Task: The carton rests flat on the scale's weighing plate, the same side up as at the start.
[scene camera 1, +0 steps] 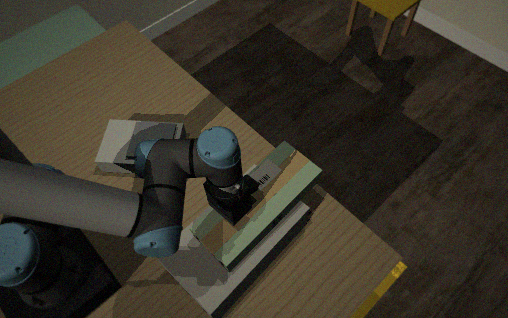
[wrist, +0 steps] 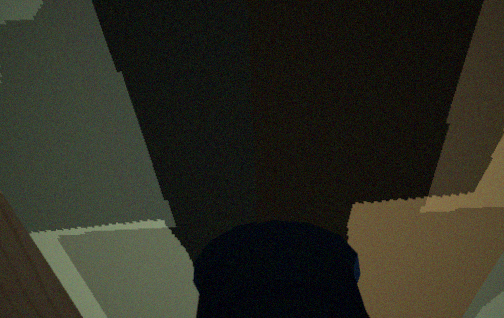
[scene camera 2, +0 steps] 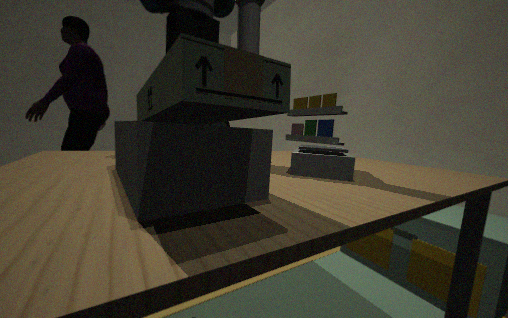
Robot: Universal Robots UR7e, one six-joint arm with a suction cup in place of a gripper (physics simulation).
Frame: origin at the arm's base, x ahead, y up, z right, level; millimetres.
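Seen in the pictures: hand, its tool point: (wrist: 275, 239); arm's base, origin of its link: (scene camera 1: 53, 277).
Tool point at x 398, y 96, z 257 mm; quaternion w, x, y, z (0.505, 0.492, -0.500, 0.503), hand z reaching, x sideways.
Offsets run from my tool point to a thing's middle. Level surfaces: height alone.
The green carton {dx +71, dy -13, dz +23 mm} (scene camera 1: 272, 215) (scene camera 2: 215, 80) (wrist: 135, 270) with brown tape hangs a little above a grey block {dx -14, dy -112, dz +18 mm} (scene camera 1: 212, 295) (scene camera 2: 195, 170). Its underside shows in scene camera 2, roughly level, and its side arrows point up. My suction gripper (scene camera 1: 234, 216) (wrist: 277, 270) is on the carton's top face and holds it; the contact itself is hidden. The scale {dx +17, dy -132, dz -427 mm} (scene camera 1: 117, 135) (scene camera 2: 322, 166) stands apart on the table, with its dark weighing plate {dx +41, dy -97, dz -394 mm} (scene camera 1: 155, 132) (scene camera 2: 322, 149) on top. My arm partly covers the scale in scene camera 1.
The wooden table {dy -171 mm} (scene camera 1: 65, 115) (scene camera 2: 60, 210) carries the block and scale. A shelf (scene camera 2: 320, 111) with coloured boxes shows behind the scale. A person (scene camera 2: 85, 80) stands beyond the table. A yellow stool (scene camera 1: 392, 6) stands on the floor.
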